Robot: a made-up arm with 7 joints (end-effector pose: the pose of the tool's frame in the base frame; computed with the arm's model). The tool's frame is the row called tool.
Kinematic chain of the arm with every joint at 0, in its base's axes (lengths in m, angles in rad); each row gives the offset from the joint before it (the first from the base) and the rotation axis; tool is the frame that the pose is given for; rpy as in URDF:
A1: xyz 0 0 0.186 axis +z
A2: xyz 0 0 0 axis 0 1 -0.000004
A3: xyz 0 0 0.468 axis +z
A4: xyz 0.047 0 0 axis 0 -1 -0.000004
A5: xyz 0.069 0 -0.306 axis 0 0.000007 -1
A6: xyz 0 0 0 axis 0 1 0.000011
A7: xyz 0.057 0 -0.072 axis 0 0.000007 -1
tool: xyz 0 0 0 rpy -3.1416 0 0
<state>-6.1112 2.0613 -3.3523 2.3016 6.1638 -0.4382 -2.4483</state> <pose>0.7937 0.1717 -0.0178 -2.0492 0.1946 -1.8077</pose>
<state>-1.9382 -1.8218 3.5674 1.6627 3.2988 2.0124 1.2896</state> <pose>0.0721 0.5635 -0.2980 0.7030 1.6126 2.0113</pose>
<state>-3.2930 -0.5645 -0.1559 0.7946 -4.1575 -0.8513 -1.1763</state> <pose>-0.0650 0.1323 0.5532 -1.7033 -1.3925 -0.2406</pose>
Working (the frame after each row of the table, in the pose's form):
after A1: 0.0000 0.0000 0.1860 0.0000 0.0000 2.9902
after A2: 0.0000 0.0000 0.1860 0.8343 -0.0633 2.8770
after A3: 0.2475 -0.0378 0.5814 0.8015 0.0018 2.7314
after A4: 0.2098 -0.0246 0.6062 1.8073 -0.1630 2.2225
after A5: -0.0913 0.0632 0.6077 0.7748 1.1375 0.5593
after A6: -0.0913 0.0632 0.6077 0.8871 0.3486 0.1795
after A7: -0.0650 0.1323 0.5532 1.0019 -0.2175 1.2590

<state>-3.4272 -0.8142 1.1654 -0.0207 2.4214 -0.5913 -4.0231</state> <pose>0.0425 -0.0303 0.3290 -2.0783 1.0340 1.2799</pose>
Working (the frame after each row of the table, in the pose's form):
after A1: 0.0000 0.0000 0.1860 0.0000 0.0000 2.8560
after A2: 0.0000 0.0000 0.1860 1.1383 -0.1637 2.6399
after A3: 0.3265 -0.0959 0.5073 -0.7525 0.6674 -2.1106
after A4: 0.3022 -0.1337 0.5207 -0.7316 0.6785 -2.1210
after A5: 0.0552 -0.1212 0.3277 0.7994 0.3990 1.4969
after A6: 0.0552 -0.1212 0.3277 1.1899 -0.0450 1.1881
after A7: 0.0425 -0.0303 0.3290 0.5288 1.0195 -0.8236

